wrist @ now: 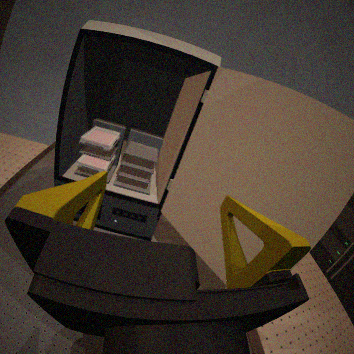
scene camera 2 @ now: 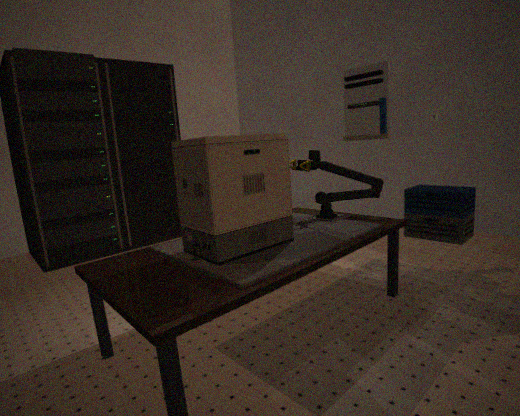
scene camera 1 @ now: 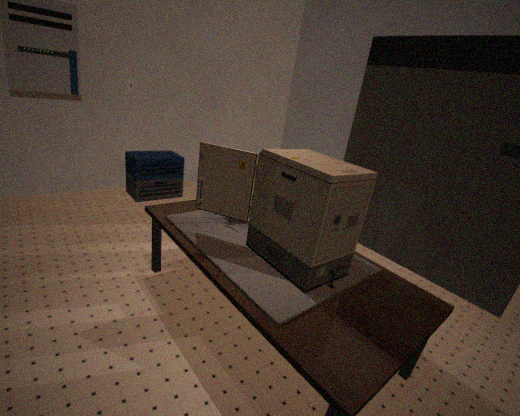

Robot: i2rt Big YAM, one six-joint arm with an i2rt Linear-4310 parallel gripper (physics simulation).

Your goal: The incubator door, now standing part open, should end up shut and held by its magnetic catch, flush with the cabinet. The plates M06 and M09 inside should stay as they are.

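Places are measured from the arm's base along level axes (x up, y ahead, z left), in centimetres.
Where they show: gripper, fingertip midpoint: [wrist: 167, 190] [scene camera 2: 293, 165]; arm's base, origin of the base link: [scene camera 2: 326, 217].
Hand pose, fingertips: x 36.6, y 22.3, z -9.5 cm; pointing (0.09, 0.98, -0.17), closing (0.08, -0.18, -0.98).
Each offset is from my fingertips to the top centre of the thing. "*": to the spot under its first point. Level surfaces: height alone.
The incubator cabinet [scene camera 1: 287, 210] [scene camera 2: 250, 195] [wrist: 150, 40] stands on the table with its front open. Its door {* dy +12.9, dx -3.0, dz -18.9 cm} [scene camera 1: 227, 182] [wrist: 270, 145] is swung wide open on the hinge side, at the right in the wrist view. A handle shows at its free edge in scene camera 1. Inside are a stack with pink-topped plates {dy +40.0, dx -10.4, dz +7.4 cm} [wrist: 101, 136] and a stack of grey-brown plates {* dy +33.7, dx -15.5, dz -4.3 cm} [wrist: 137, 167]; no M06 or M09 label is readable. My gripper [scene camera 2: 295, 165] [wrist: 167, 190] is open and empty, in front of the cabinet opening. The right finger overlaps the door in the wrist view; contact is unclear. Scene camera 1 does not show the gripper.
A grey mat {dx -36.5 cm} [scene camera 1: 270, 295] lies under the cabinet on the dark table {dx -37.7 cm} [scene camera 1: 360, 345] [scene camera 2: 145, 285]. The arm base [scene camera 2: 327, 210] stands at the table's far end. Server racks [scene camera 2: 107, 90], a blue and grey crate [scene camera 1: 154, 172] [scene camera 2: 440, 212] and a wall poster [scene camera 2: 365, 120] stand beyond the table.
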